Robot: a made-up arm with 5 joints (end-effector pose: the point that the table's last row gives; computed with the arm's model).
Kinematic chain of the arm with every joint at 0, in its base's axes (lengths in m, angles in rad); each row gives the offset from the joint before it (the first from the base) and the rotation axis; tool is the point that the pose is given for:
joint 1: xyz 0 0 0.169 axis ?
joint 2: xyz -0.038 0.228 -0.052 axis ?
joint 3: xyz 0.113 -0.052 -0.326 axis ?
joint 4: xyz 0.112 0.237 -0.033 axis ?
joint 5: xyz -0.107 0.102 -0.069 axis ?
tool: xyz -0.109 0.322 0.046
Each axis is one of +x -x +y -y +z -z.
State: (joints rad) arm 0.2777 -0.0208 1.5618 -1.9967 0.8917
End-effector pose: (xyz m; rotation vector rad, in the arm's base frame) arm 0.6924 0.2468 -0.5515 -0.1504 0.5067 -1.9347
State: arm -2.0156 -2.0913 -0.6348 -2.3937 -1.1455
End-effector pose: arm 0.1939 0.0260 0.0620 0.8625 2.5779 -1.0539
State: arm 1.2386 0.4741 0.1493 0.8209 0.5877
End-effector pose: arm 0.4264 0.6675 -0.2930 0.0627 -1.7957 1.0847
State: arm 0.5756 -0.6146 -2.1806 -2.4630 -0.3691
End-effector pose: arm -0.1355 -0.4395 0.1258 0.2241 0.1024 2.0769
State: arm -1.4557 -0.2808 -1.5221 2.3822 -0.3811
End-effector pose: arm 0.3214 0.1478 -0.2375 -1.0420 -0.6802 -1.6108
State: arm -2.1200 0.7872 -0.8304 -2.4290 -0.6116
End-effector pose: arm 0.2223 0.5242 0.0156 -1.1880 -0.9447 -1.3058
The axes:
joint 1: -y
joint 2: +z
joint 3: -x
joint 4: -y
joint 5: +x

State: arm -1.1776 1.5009 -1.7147 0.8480 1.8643
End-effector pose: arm -0.1618 0.1384 0.1109 -1.8809 -0.4312 1.6134
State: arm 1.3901 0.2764 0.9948 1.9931 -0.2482
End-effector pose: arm 1.0751 0.4851 0.2909 1.0814 2.4371 -0.4093
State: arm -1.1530 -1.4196 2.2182 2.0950 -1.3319
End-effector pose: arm -0.7804 -0.4725 0.1422 -1.4663 -0.3744 2.0610
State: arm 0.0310 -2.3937 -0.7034 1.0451 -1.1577
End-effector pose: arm 0.0705 -0.4882 -0.1767 1.0102 -0.2228 2.8324
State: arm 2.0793 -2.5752 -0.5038 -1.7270 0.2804
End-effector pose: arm -0.0277 -0.3013 0.0584 2.5951 -0.6749 1.1958
